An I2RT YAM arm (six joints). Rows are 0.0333 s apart.
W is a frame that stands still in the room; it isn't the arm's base.
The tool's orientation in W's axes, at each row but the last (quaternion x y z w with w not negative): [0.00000 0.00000 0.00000 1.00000]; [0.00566 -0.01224 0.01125 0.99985]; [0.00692 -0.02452 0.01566 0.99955]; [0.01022 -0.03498 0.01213 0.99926]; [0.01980 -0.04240 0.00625 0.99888]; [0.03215 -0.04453 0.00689 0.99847]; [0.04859 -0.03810 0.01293 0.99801]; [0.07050 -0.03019 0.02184 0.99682]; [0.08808 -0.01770 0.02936 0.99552]
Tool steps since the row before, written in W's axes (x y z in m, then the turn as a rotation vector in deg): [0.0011 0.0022 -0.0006 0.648 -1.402 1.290]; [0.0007 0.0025 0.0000 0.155 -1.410 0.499]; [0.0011 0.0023 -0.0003 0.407 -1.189 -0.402]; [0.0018 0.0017 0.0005 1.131 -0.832 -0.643]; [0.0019 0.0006 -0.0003 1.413 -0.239 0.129]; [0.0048 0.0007 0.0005 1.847 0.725 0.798]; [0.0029 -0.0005 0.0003 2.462 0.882 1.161]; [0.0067 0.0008 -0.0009 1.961 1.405 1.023]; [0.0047 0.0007 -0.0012 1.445 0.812 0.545]
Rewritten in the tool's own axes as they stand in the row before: [0.0011 0.0022 -0.0006 0.648 -1.402 1.290]; [0.0008 0.0025 0.0000 0.136 -1.408 0.511]; [0.0012 0.0023 -0.0004 0.350 -1.206 -0.404]; [0.0019 0.0017 0.0003 1.063 -0.872 -0.702]; [0.0019 0.0006 -0.0005 1.416 -0.254 0.019]; [0.0048 0.0007 0.0000 1.919 0.743 0.583]; [0.0029 -0.0006 0.0001 2.563 0.916 0.882]; [0.0067 0.0003 -0.0014 2.075 1.438 0.700]; [0.0047 0.0002 -0.0014 1.509 0.804 0.350]
